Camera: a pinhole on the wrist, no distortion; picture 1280 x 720 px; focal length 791.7 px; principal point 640.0 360.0 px. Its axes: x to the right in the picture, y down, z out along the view. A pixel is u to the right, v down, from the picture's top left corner.
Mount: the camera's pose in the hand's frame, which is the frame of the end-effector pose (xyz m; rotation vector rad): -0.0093 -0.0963 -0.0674 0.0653 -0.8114 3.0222
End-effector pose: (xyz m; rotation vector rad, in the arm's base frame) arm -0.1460 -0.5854 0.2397 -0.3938 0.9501 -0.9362
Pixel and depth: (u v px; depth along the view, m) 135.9 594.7 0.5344
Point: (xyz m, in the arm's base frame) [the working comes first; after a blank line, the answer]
In the camera's frame: -0.3403 0.1584 0.5344

-0.0642 -1.1819 0.5553
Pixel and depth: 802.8 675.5 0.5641
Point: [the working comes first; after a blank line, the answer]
In the camera's frame: 0.1160 0.2248 0.5641

-0.2021 -0.8491 0.8446
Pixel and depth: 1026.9 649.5 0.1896
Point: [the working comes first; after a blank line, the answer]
In the camera's frame: 0.0927 0.0693 0.1896

-0.2415 -0.6541 0.4905
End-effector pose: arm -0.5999 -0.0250 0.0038 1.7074 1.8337 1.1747
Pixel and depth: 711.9 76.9 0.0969
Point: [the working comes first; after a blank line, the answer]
In the camera's frame: 0.0088 -0.0346 0.0969

-0.6445 -0.0176 -0.1080
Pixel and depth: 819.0 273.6 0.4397
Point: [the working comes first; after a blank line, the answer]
In the camera's frame: 0.0994 -0.0480 0.4397

-0.5012 0.0200 -0.4304
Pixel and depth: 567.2 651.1 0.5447
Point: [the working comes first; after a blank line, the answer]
In the camera's frame: -0.0501 0.2003 0.5447

-0.7297 0.1691 -0.5739
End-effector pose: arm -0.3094 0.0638 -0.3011 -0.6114 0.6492 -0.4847
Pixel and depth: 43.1 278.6 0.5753
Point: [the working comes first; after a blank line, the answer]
In the camera's frame: -0.4337 -0.0592 0.5753

0.2278 -0.2771 0.0157
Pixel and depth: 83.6 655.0 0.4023
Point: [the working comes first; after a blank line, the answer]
In the camera's frame: -0.2827 0.1499 0.4023

-0.0747 -0.3409 -0.0139
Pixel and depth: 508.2 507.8 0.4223
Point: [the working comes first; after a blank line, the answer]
In the camera's frame: -0.0703 0.0788 0.4223

-0.1677 -0.1576 0.0773
